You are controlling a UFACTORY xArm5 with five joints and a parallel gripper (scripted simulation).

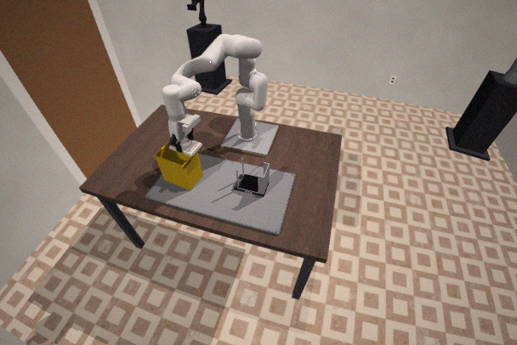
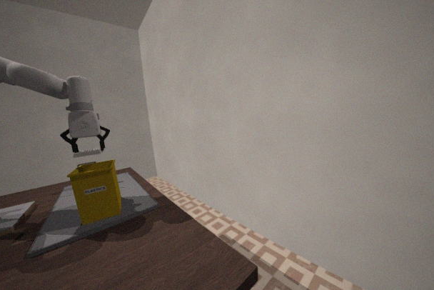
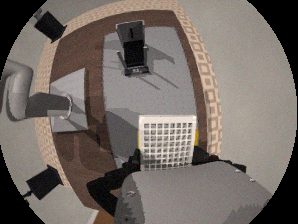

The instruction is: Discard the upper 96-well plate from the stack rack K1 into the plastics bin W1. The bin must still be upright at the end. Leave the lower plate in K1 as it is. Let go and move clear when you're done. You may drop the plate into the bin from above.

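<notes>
My gripper is now 2 cm short of the yellow plastics bin W1, 6 cm to the left of it and 15 cm above it. Also, from my hand: white 96-well plate 1 cm below.
</notes>
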